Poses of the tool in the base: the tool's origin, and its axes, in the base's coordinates. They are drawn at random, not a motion.
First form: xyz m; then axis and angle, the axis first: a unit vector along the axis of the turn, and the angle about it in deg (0 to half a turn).
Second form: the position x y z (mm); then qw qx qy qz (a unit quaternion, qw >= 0). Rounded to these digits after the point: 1 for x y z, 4 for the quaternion.
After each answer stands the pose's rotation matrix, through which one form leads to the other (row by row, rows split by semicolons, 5 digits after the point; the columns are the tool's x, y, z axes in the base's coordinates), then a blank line. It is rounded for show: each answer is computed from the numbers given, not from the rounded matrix.
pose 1, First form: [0.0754, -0.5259, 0.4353, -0.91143, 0.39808, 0.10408, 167.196]
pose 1, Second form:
[75.4, -525.9, 435.3, 0.1115, -0.9057, 0.3956, 0.1034]
0.66561 -0.73968 -0.09914; -0.69355 -0.66214 0.28382; -0.27558 -0.12015 -0.95374

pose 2, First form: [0.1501, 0.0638, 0.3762, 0.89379, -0.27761, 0.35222, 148.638]
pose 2, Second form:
[150.1, 63.8, 376.2, 0.2703, 0.8605, -0.2673, 0.3391]
0.62713 -0.64332 0.43915; -0.27669 -0.71102 -0.64645; 0.72812 0.28389 -0.62390

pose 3, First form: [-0.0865, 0.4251, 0.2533, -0.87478, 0.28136, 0.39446, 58.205]
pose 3, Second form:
[-86.5, 425.1, 253.3, 0.8738, -0.4255, 0.1368, 0.1919]
0.88893 -0.45171 0.07588; 0.21882 0.56434 0.79602; -0.40240 -0.69100 0.60050

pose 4, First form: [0.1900, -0.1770, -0.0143, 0.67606, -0.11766, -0.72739, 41.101]
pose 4, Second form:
[190.0, -177.0, -14.3, 0.9364, 0.2373, -0.0413, -0.2553]
0.86619 0.45857 -0.19854; -0.49778 0.75696 -0.42334; -0.04385 0.46553 0.88395

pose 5, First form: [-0.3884, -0.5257, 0.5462, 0.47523, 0.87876, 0.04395, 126.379]
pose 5, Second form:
[-388.4, -525.7, 546.2, 0.4510, 0.4241, 0.7843, 0.0392]
-0.23333 0.62993 0.74078; 0.70070 0.63712 -0.32108; -0.67423 0.44414 -0.59005

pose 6, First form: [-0.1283, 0.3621, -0.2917, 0.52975, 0.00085, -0.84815, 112.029]
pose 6, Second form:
[-128.3, 362.1, -291.7, 0.5590, 0.4393, 0.0007, -0.7033]
0.01082 0.78685 -0.61705; -0.78561 -0.37507 -0.49207; -0.61862 0.49009 0.61410

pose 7, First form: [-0.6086, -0.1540, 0.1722, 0.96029, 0.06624, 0.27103, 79.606]
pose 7, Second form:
[-608.6, -154.0, 172.2, 0.7683, 0.6147, 0.0424, 0.1735]
0.93620 -0.21445 0.27846; 0.31872 0.18401 -0.92982; 0.14816 0.95925 0.24062

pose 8, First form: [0.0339, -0.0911, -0.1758, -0.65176, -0.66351, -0.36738, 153.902]
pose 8, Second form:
[33.9, -91.1, -175.8, 0.2258, -0.6349, -0.6464, -0.3579]
-0.09177 0.98242 0.16259; 0.65919 -0.06244 0.74938; 0.74635 0.17595 -0.64187

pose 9, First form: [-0.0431, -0.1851, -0.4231, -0.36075, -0.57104, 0.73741, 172.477]
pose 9, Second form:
[-43.1, -185.1, -423.1, 0.0656, -0.3600, -0.5698, 0.7358]
-0.73223 0.31369 -0.60451; 0.50678 -0.34203 -0.79133; -0.45499 -0.88579 0.09147

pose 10, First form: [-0.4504, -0.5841, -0.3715, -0.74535, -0.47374, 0.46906, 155.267]
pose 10, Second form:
[-450.4, -584.1, -371.5, 0.2142, -0.7281, -0.4627, 0.4582]
0.15187 0.47757 -0.86537; 0.87007 -0.47999 -0.11220; -0.46895 -0.73589 -0.48841

